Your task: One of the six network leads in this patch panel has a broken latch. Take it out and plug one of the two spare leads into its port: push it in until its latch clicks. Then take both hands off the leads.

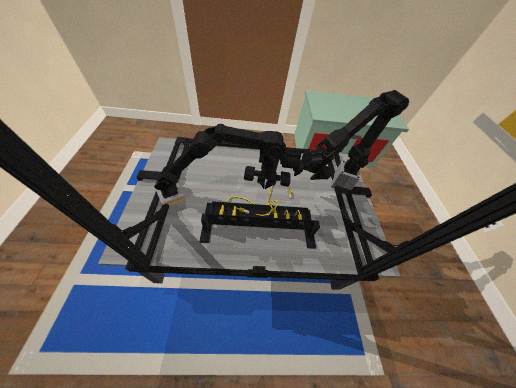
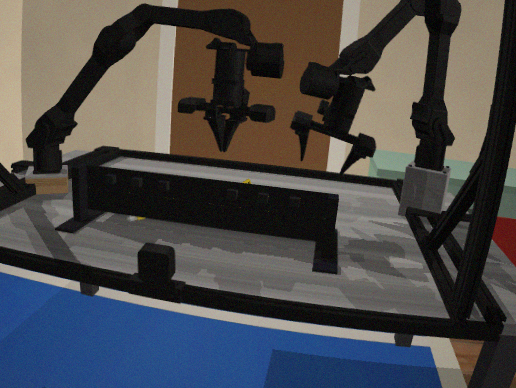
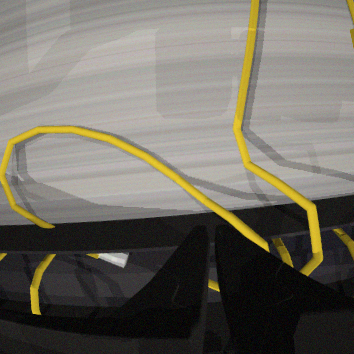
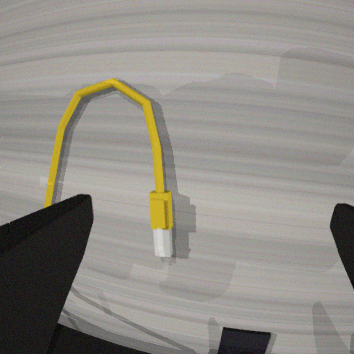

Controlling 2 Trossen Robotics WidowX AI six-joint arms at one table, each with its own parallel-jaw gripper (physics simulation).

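Frame: origin at the left arm's base, x ahead, y right, z down, level; centimetres.
Seen in the pictures: left gripper, fingertip midpoint: [image 1: 264, 188] [image 2: 223, 151] [image 3: 209, 236]; right gripper, fingertip midpoint: [image 1: 302, 177] [image 2: 320, 167] [image 4: 219, 212]; left arm's base at its link origin: [image 1: 169, 191] [image 2: 47, 170]; right arm's base at its link origin: [image 1: 350, 169] [image 2: 429, 166].
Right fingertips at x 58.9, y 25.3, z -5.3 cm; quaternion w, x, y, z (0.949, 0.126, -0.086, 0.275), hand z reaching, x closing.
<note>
Pixels of each thing's top centre, then the offset from my right fingertips to it. "spot": a spot on its surface instead. Level surfaces: height alone.
- black patch panel at its top centre: [image 2: 202, 174] [image 1: 261, 212] dz -1.2, dx -29.6, dy +8.2 cm
- loose lead's white plug at a spot on its surface: [image 3: 114, 259] [image 1: 247, 210] spot: dz +5.6, dx -32.1, dy +1.1 cm
- grey table at its surface level: dz +9.7 cm
The black patch panel [image 1: 260, 221] [image 2: 215, 207] stands on two feet, with several yellow leads in its ports. A loose lead's white plug [image 1: 245, 211] [image 3: 114, 259] lies tilted at the panel, left of middle. Another yellow lead [image 1: 289, 192] [image 4: 161, 210] lies on the table behind the panel, its clear plug toward the panel. My left gripper [image 1: 266, 186] [image 2: 223, 150] [image 3: 209, 236] is shut, with no lead seen between its tips, above and behind the panel. My right gripper [image 1: 306, 176] [image 2: 322, 166] [image 4: 219, 212] is open above the table lead, its fingers apart on either side. Latches are too small to tell.
Looped yellow cables [image 1: 272, 204] [image 3: 175, 177] rise behind the panel near my left fingers. The two grippers are close together. A dark frame [image 1: 215, 271] [image 2: 250, 306] surrounds the grey table [image 1: 260, 255] [image 2: 240, 260].
</note>
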